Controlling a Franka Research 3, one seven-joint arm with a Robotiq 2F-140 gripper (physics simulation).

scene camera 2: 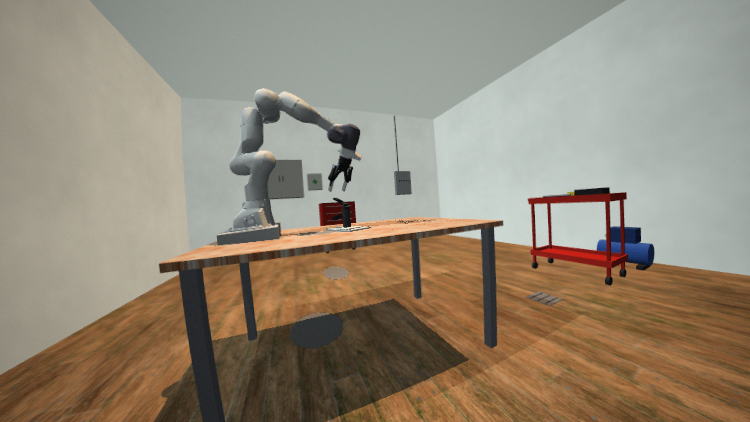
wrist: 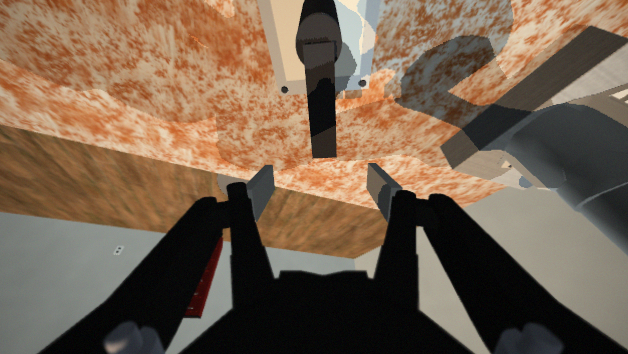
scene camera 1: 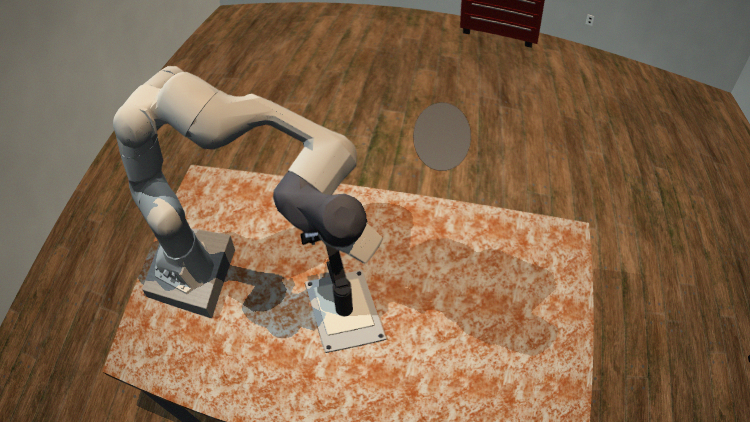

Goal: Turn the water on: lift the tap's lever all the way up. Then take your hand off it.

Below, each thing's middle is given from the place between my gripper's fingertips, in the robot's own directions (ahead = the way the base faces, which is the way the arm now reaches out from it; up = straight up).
Scene:
Now: hand 2 cm short of the flat dark lever (wrist: 318, 42), 4 cm to the left of it and 8 cm above it. The rest, counted from my hand: pale plate (scene camera 1: 372, 334) (3 cm ahead, 8 cm to the right, 24 cm below).

